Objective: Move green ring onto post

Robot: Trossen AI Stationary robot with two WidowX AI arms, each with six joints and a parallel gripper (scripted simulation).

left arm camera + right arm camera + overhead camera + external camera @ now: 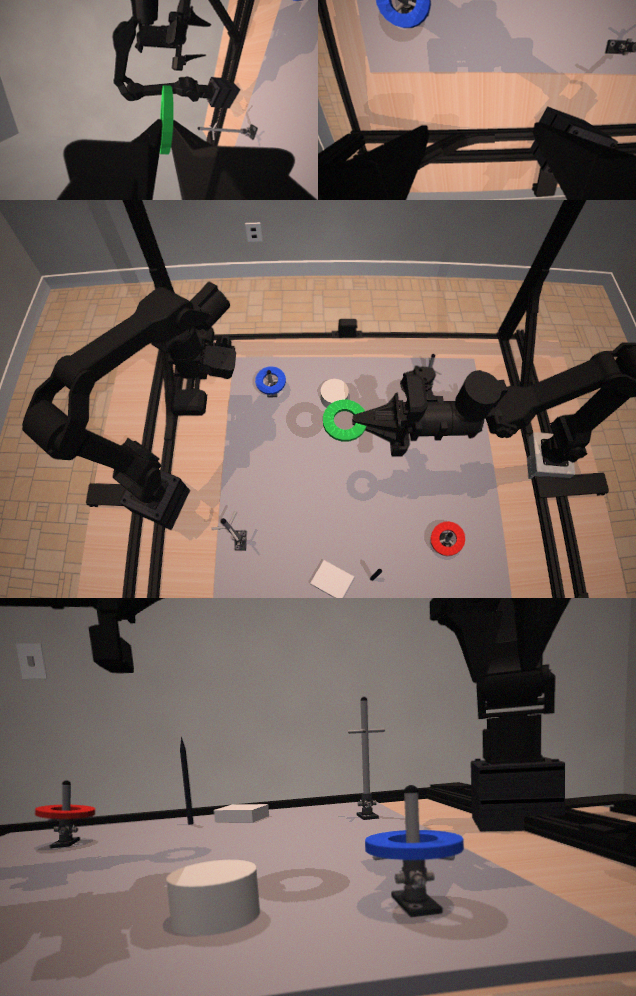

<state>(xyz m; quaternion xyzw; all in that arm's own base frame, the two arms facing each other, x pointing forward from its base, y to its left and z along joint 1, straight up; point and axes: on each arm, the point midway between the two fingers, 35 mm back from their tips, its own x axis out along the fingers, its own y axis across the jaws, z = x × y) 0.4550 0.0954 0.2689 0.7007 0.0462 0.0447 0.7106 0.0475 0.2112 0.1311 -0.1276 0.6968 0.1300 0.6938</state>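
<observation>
Now: right hand 260 mm to the right of the green ring, 160 mm short of it and 100 mm below it. Also, from my right hand: blue ring: 160 mm below, 130 mm to the left, 90 mm behind; white block: 370 mm ahead, 220 mm to the left, 200 mm below; black rod: 380 mm ahead, 310 mm to the left, 110 mm below.
</observation>
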